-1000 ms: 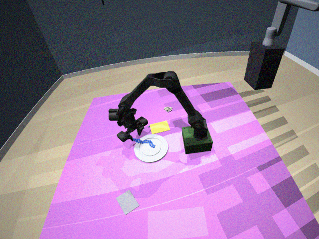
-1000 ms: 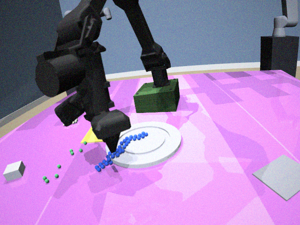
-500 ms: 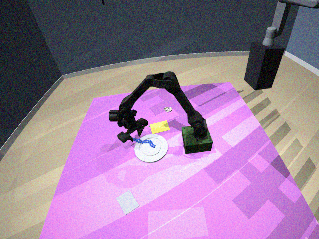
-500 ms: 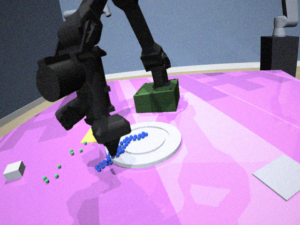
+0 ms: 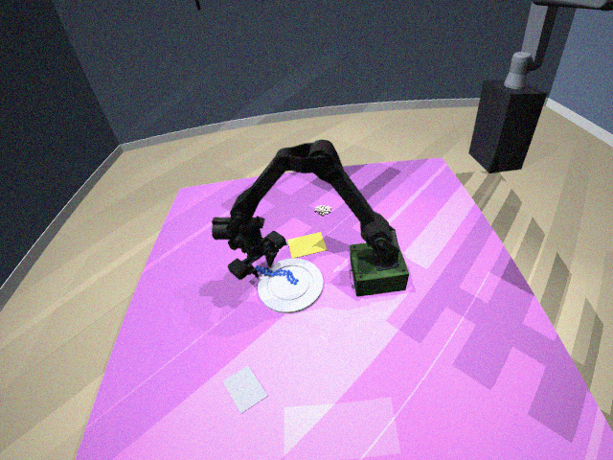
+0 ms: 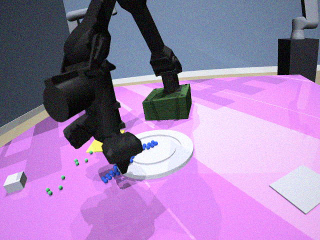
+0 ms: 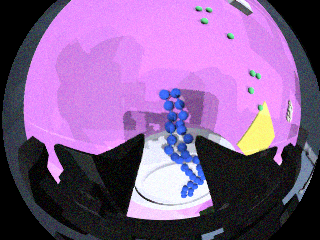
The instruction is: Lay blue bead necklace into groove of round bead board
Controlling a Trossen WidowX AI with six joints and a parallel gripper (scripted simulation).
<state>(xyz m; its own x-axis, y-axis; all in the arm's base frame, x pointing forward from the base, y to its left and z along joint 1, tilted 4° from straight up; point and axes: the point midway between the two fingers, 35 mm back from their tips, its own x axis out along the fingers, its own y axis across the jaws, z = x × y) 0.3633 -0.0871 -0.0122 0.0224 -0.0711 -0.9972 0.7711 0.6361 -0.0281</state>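
My gripper tip is now 80 mm past the round white bead board, 60 mm to the right of it and 10 mm above it. Round my gripper tip: yellow sheet: 150 mm behind, 100 mm to the right, 20 mm below; grey tile: 360 mm to the left, 60 mm ahead, 20 mm below; cube: 270 mm to the right, 70 mm ahead, 10 mm below.
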